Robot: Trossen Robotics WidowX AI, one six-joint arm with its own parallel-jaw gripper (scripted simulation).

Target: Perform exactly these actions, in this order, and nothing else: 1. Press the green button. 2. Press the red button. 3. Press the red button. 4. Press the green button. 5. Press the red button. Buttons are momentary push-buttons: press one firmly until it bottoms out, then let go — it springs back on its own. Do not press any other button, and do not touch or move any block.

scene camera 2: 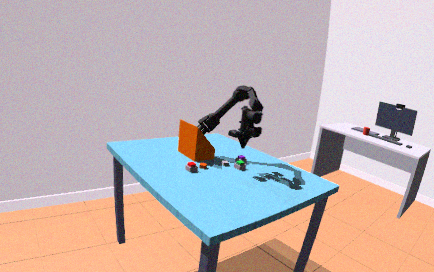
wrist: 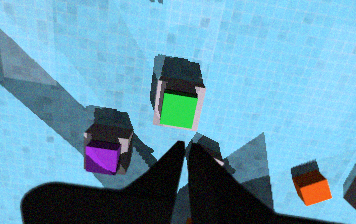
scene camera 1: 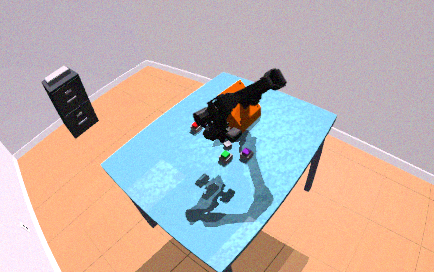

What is the gripper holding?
Nothing.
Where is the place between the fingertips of the gripper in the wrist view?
186, 148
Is the gripper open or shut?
Shut.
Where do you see a purple button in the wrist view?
At 101, 157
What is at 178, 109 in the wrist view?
A green button.
